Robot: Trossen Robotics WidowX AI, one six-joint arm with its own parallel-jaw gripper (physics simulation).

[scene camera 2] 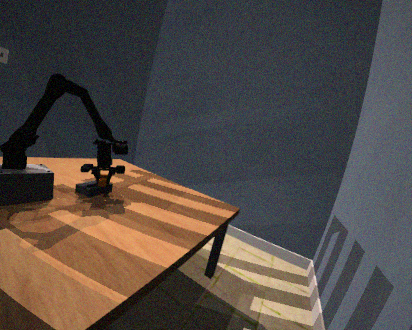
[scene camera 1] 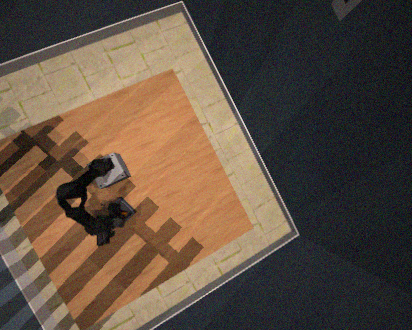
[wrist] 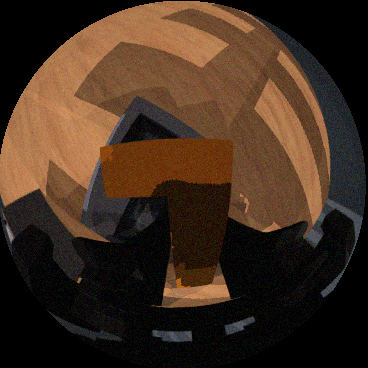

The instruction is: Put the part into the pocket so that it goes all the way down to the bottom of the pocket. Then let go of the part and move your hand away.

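Places are measured from the arm's base along level axes (x up, y ahead, z left), in metres.
Where they show: gripper, between the fingertips: (scene camera 2: 104, 185) (wrist: 188, 212); arm's base, origin of its link: (scene camera 2: 13, 167) (scene camera 1: 107, 165).
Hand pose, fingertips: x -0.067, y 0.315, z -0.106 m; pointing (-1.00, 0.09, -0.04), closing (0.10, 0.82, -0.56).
Note:
Each offset is from my fingertips to the top centre of the thing. Level surfaces: height alone.
The orange L-shaped part @(dx +0.045, dy -0.012, dz +0.012 m) (scene camera 1: 124, 213) (scene camera 2: 103, 178) (wrist: 167, 165) is held between the fingers of my gripper (scene camera 2: 103, 180) (wrist: 188, 212), which is shut on it. The dark grey block with the pocket @(dx -0.002, dy -0.026, dz +0.042 m) (scene camera 1: 130, 206) (scene camera 2: 86, 189) (wrist: 165, 120) lies on the table under the part. In the wrist view, the part covers much of the pocket, and the block's edges are turned at an angle to the part's edges. In scene camera 2, the part's lower end is close to the block's top. Whether it touches the block is too small and dark to tell.
The arm's grey base box (scene camera 1: 119, 172) (scene camera 2: 27, 186) stands on the wooden table @(dx -0.038 m) (scene camera 1: 170, 130) (scene camera 2: 165, 245) near the block. Striped shadows cross the table. In scene camera 2, the table's right corner and a dark leg (scene camera 2: 216, 252) show beyond the block.

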